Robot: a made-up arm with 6 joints. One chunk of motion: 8 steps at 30 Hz.
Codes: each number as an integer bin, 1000 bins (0 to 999) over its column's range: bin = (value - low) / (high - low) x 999, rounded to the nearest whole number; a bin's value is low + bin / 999 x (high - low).
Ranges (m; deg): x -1.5..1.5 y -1.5..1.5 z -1.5..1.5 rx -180..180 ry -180..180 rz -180..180
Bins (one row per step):
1: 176 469 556 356 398 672
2: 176 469 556 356 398 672
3: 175 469 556 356 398 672
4: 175 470 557 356 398 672
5: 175 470 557 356 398 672
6: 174 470 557 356 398 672
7: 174 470 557 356 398 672
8: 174 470 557 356 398 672
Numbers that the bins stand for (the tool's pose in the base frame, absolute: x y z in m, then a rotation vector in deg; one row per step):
1: -0.9715 -0.0916 0.1697 -51.71 -36.58 62.16
2: -0.9715 -0.0916 0.1697 -51.71 -36.58 62.16
3: -0.9745 -0.0916 0.1697 -51.71 -36.58 62.16
4: -0.9745 -0.0886 0.1727 -51.71 -36.58 62.16
5: -0.9745 -0.0886 0.1727 -51.71 -36.58 62.16
6: -0.9775 -0.0886 0.1727 -51.71 -36.58 62.16
7: -0.9775 -0.0886 0.1727 -51.71 -36.58 62.16
8: -0.9775 -0.0886 0.1727 -51.71 -36.58 62.16

